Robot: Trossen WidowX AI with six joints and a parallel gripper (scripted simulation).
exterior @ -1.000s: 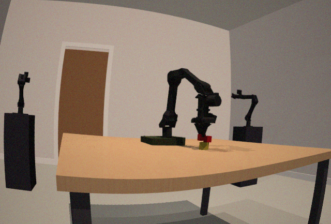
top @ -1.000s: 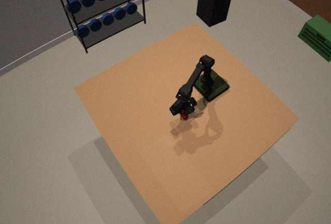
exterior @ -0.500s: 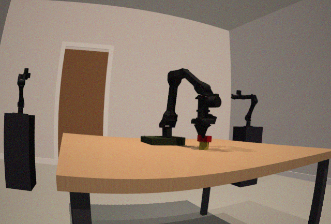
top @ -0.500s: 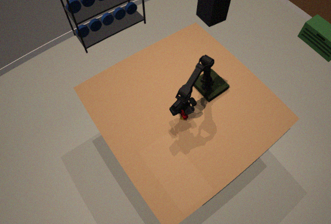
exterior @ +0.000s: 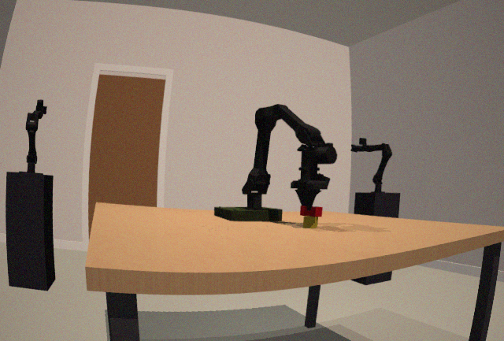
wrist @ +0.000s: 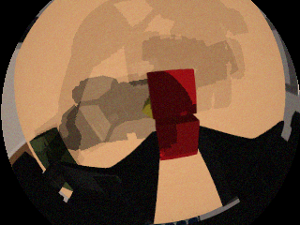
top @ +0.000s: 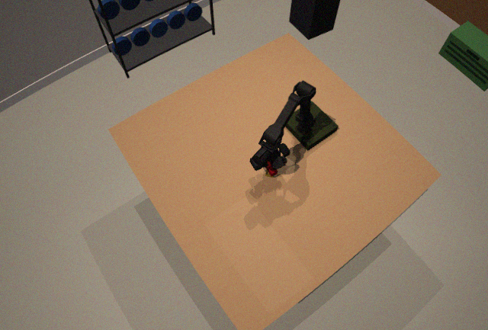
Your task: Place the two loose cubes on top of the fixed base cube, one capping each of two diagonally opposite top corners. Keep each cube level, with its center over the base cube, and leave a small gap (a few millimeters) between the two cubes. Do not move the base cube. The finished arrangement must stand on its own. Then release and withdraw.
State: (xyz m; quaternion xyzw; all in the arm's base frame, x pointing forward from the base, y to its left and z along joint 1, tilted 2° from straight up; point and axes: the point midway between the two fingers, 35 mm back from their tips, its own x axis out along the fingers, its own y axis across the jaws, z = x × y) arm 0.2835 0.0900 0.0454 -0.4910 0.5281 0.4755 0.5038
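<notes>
Now: gripper tip 2 cm to the right of the yellow base cube and 4 cm above it.
</notes>
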